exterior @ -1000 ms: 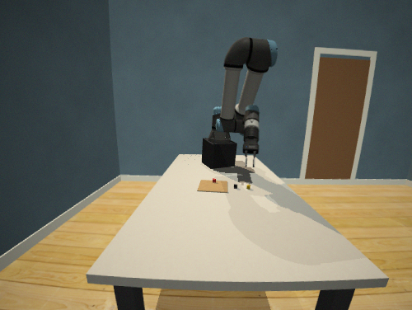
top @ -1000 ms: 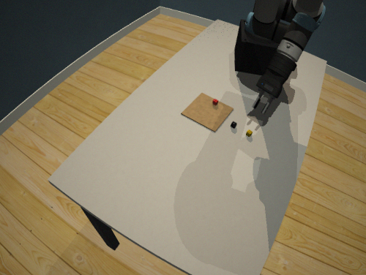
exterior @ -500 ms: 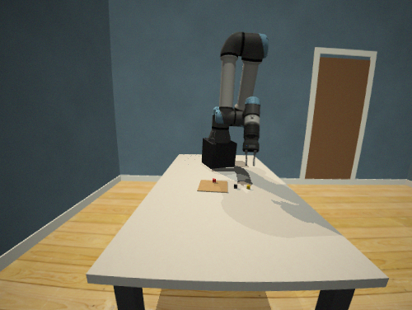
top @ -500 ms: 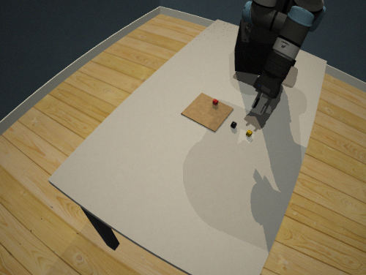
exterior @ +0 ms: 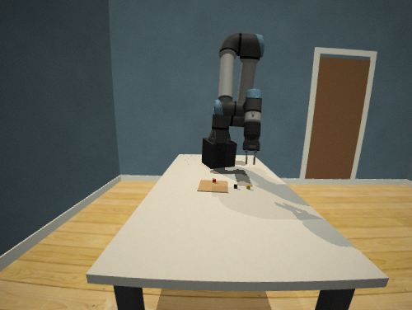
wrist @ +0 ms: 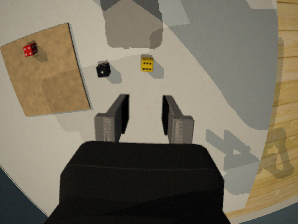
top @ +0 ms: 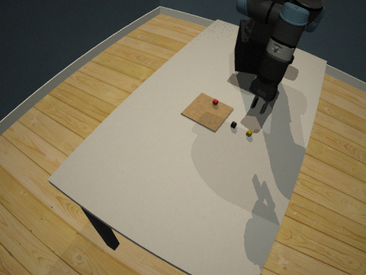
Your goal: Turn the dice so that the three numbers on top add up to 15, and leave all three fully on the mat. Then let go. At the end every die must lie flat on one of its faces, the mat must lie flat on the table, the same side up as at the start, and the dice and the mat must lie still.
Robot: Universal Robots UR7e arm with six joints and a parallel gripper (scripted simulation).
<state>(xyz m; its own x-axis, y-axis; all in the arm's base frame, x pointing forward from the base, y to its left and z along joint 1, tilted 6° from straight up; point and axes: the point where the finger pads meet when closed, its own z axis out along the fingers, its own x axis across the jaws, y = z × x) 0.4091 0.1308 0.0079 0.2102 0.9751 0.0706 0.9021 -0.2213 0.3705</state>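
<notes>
Now: hand 10 mm short of the yellow die and 130 mm above it. The rest, counted from my hand: black die: 60 mm to the right, 130 mm below; red die: 60 mm behind, 170 mm to the right, 120 mm below; brown mat: 10 mm behind, 170 mm to the right, 140 mm below.
</notes>
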